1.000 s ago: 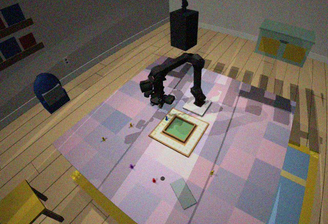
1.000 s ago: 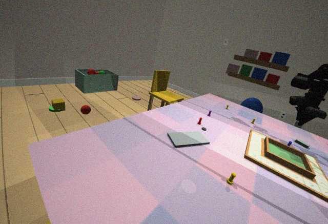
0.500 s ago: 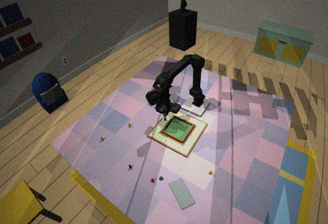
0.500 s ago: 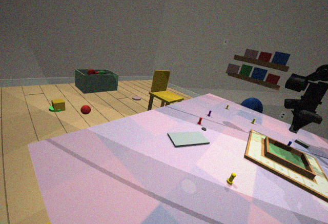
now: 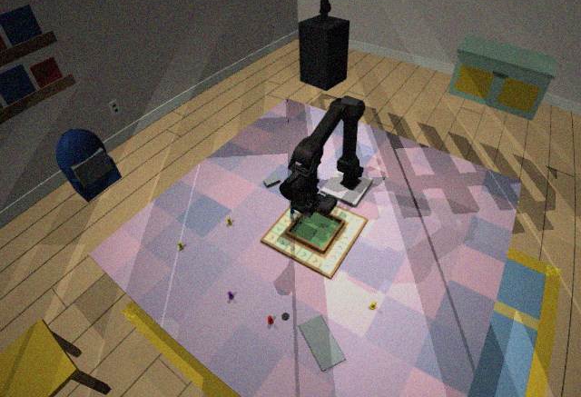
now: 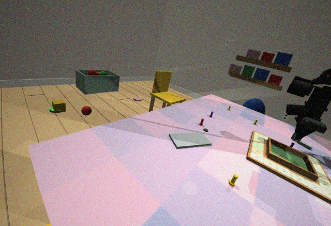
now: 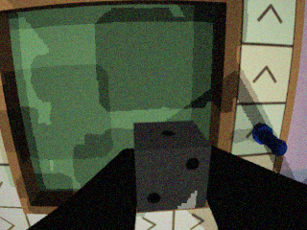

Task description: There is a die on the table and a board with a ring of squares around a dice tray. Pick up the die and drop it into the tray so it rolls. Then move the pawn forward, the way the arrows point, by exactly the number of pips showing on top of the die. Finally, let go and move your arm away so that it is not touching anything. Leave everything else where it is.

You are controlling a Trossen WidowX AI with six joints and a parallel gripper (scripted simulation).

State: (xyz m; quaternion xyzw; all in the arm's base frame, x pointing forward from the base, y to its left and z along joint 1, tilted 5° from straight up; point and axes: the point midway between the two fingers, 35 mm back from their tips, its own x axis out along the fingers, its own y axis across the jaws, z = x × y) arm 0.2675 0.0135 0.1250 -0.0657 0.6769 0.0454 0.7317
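Right now my gripper tip is 9 cm to the left of the blue pawn, 7 cm above it and 2 cm past it. Round my gripper tip: dark disc: 30 cm ahead, 16 cm to the left, 9 cm below; then white die: right at my gripper tip; then green tray: 9 cm below, 2 cm to the left, 1 cm behind.
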